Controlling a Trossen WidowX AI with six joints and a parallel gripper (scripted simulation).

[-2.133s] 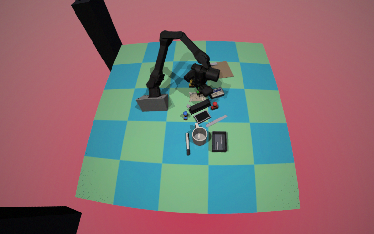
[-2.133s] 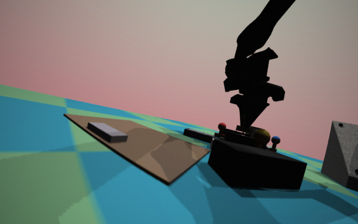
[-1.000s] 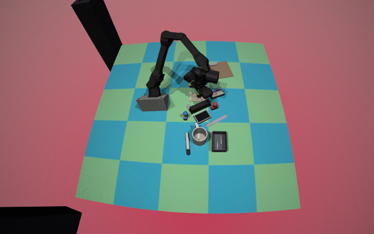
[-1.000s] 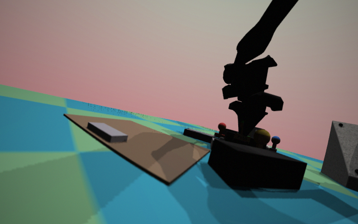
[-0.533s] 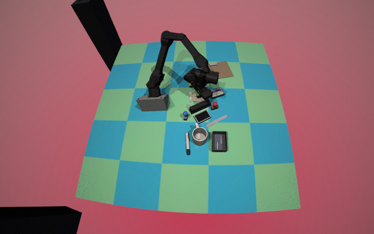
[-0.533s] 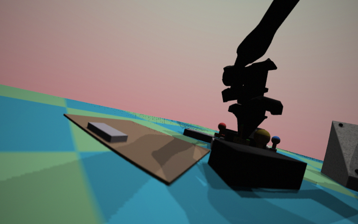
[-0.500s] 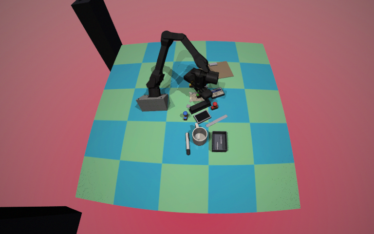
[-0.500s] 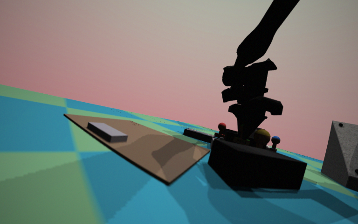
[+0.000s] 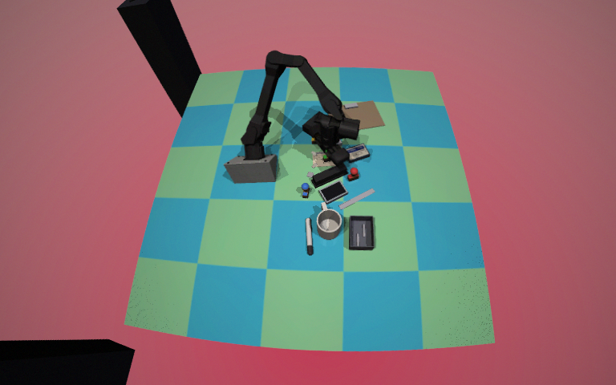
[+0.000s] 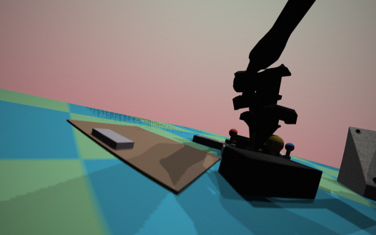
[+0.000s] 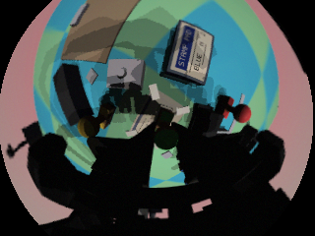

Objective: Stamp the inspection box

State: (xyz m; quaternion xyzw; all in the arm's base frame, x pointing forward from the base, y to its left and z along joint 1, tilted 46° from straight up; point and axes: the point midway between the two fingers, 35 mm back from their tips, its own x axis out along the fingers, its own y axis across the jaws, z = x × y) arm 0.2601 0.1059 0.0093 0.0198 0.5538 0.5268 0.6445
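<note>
Now: the green stamp right at my gripper tip. Round my gripper tip: black bar 1 cm ahead, 8 cm to the right, 1 cm below; cream card 1 cm behind, 3 cm below; grey cube 2 cm ahead, 9 cm to the left, 1 cm below.
</note>
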